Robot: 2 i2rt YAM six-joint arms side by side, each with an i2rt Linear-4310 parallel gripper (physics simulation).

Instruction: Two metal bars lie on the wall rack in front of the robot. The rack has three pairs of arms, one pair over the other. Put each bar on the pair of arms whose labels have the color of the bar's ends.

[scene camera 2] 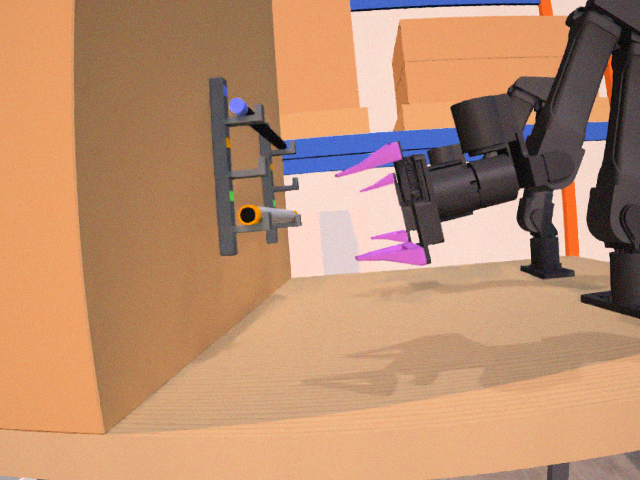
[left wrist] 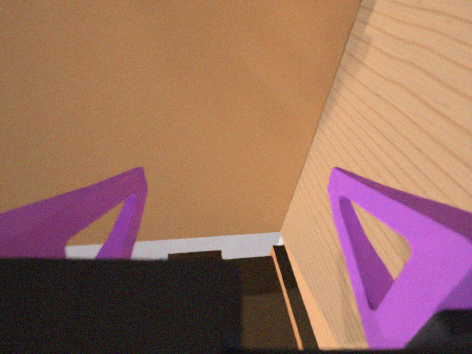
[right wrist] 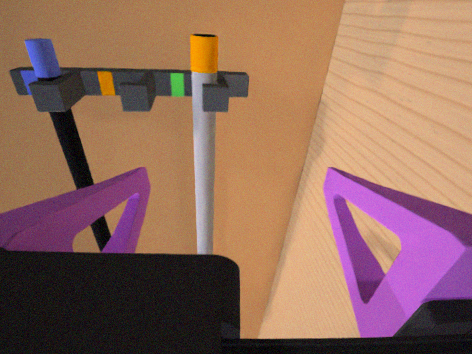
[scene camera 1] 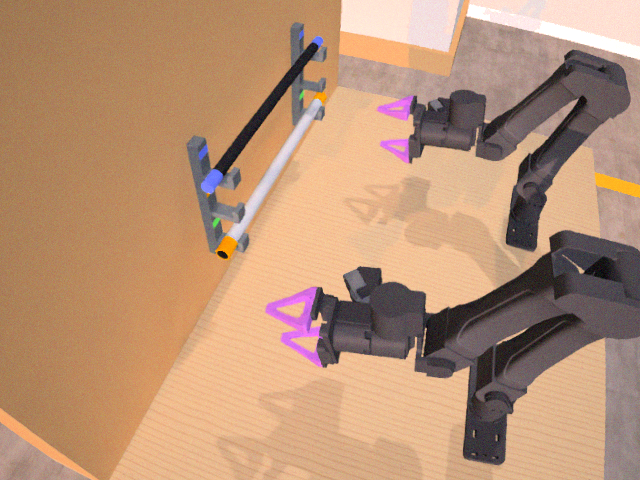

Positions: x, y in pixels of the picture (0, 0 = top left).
Scene:
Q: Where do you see a black bar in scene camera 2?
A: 263, 129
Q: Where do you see a brown wall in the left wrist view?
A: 220, 111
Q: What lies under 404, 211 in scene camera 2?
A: The right gripper.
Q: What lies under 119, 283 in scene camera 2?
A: A brown wall.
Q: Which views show the black bar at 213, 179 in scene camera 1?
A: Scene camera 2, the right wrist view and scene camera 1 only.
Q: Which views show the right gripper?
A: Scene camera 2, the right wrist view and scene camera 1 only.

